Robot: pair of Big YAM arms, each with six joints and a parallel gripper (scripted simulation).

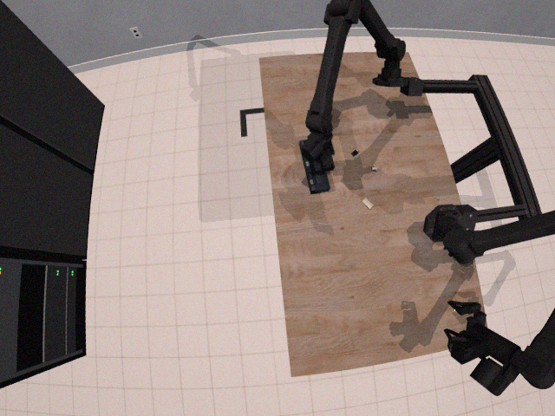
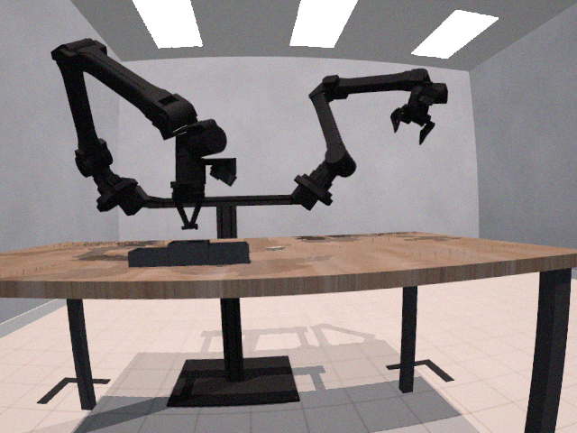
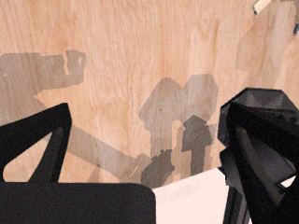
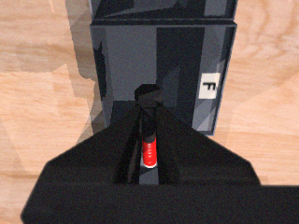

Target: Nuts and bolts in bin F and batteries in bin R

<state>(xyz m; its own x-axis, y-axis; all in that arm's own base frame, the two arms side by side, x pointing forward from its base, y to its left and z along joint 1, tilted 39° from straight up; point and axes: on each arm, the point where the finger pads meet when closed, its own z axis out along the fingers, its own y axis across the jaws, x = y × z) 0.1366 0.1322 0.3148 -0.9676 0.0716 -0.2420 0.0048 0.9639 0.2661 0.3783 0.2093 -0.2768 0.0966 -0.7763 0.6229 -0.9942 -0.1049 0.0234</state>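
Right now the black bolt is 10 mm to the left of my right hand. The rest, counted from my right hand: black three-compartment bin row (60 mm below, 10 mm ahead); silver piece (270 mm behind, 70 mm below, 60 mm to the left); red battery (80 mm to the right, 70 mm below).
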